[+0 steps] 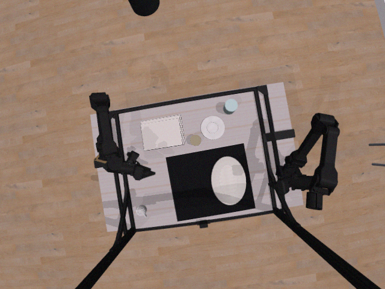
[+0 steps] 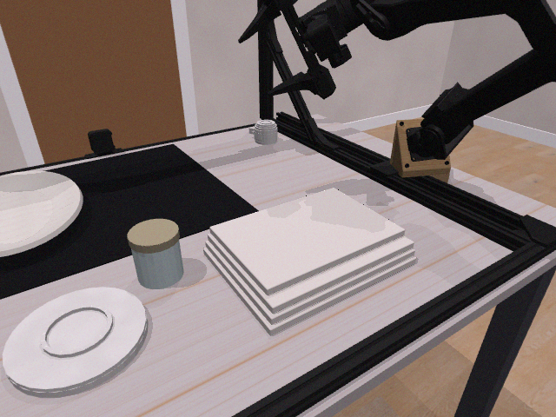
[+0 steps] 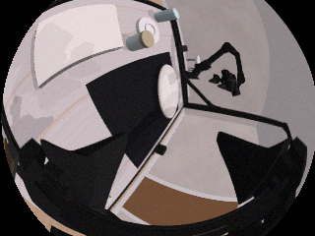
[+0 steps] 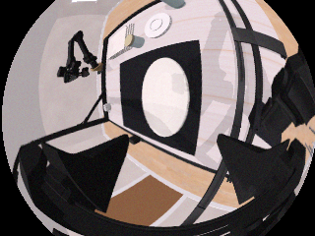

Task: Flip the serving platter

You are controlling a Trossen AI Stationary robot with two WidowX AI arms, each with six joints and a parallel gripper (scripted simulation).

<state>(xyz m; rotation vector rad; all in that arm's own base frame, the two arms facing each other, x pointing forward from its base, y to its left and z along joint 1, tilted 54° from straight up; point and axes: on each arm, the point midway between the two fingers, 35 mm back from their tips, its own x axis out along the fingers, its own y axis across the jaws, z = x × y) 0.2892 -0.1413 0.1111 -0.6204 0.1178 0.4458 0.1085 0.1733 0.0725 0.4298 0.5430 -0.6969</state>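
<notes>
Now: left hand 220 mm to the left of the tan-lidded jar, 200 mm above it and 170 mm short of it. The rest, counted from my left hand: white board: 220 mm below, 200 mm ahead, 20 mm to the right; small white cup: 280 mm behind, 210 mm below, 70 mm to the left; black drying mat: 320 mm to the right, 240 mm below, 70 mm behind.
My right hand is 240 mm above the white oval serving platter, 200 mm to the right of it and 50 mm past it. The rest, counted from my right hand: tan-lidded jar (410 mm to the left, 220 mm below, 170 mm ahead); round white plate (320 mm to the left, 250 mm ahead, 240 mm below); black drying mat (310 mm to the left, 260 mm below, 70 mm behind).
</notes>
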